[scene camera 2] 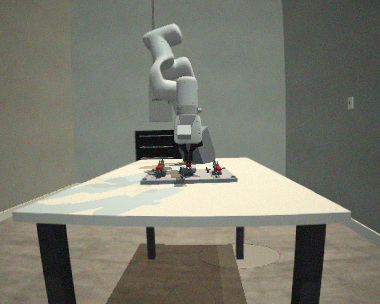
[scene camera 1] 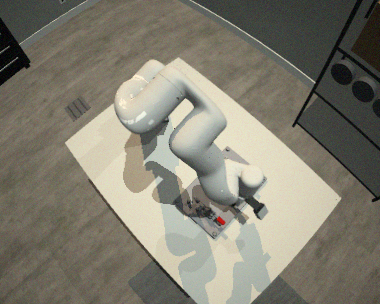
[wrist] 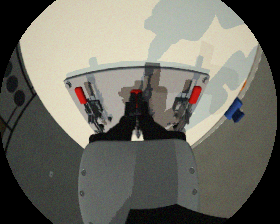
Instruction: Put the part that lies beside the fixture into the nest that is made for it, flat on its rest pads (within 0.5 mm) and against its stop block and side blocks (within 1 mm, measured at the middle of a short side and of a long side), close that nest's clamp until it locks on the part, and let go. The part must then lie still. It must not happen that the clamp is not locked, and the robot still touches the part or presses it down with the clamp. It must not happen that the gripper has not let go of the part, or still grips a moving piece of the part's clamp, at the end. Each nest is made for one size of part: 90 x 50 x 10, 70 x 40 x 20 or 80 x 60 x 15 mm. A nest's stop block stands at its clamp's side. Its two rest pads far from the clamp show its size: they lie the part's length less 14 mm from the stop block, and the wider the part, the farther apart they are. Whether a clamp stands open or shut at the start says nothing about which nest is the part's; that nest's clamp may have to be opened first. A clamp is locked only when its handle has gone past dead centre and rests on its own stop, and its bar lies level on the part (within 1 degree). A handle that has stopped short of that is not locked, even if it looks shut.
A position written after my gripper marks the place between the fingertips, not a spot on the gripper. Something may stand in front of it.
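Note:
My gripper [scene camera 2: 188, 162] and [wrist: 136, 100]. Grey fixture plate [scene camera 1: 227, 213] and [wrist: 160, 86].

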